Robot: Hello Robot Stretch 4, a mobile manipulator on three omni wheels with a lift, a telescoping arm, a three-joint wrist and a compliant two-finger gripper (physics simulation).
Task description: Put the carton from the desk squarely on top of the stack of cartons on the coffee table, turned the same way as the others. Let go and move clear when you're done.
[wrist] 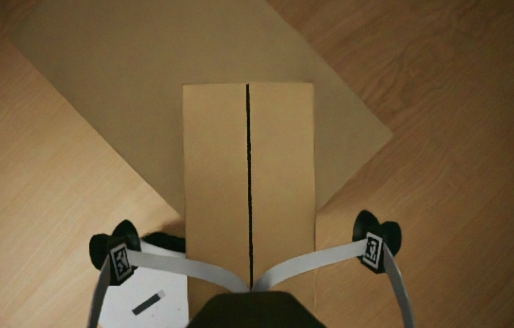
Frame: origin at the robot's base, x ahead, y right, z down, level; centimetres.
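Seen in the pictures: hand, tool point: (247,240).
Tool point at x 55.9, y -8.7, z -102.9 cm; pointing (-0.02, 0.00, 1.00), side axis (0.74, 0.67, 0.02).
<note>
A point is followed by its place in that frame.
A tan carton (217,165) {x 57.4, y -14.2, z -96.2 cm} with a black line along its top lies lengthwise up the middle of the wrist view, its near end hidden under the gripper body. My gripper (245,247) {x 55.9, y -8.7, z -102.9 cm} is open, with one fingertip out to each side of the carton and a gap on both sides. The carton sits over a flat brown-grey surface (110,75) {x 48.6, y -52.4, z -42.2 cm}, seemingly the coffee table top, whose edges run at a slant to the carton's. No other carton can be made out below it; whatever is under it is hidden.
Wood floor (425,210) {x 96.2, y 54.9, z 2.8 cm} shows around the brown-grey surface, whose right corner points to the right. A white plate with a dark bar (165,275) {x 11.3, y -3.2, z -18.6 cm}, seemingly part of the robot's base, shows at the lower left, beside the carton.
</note>
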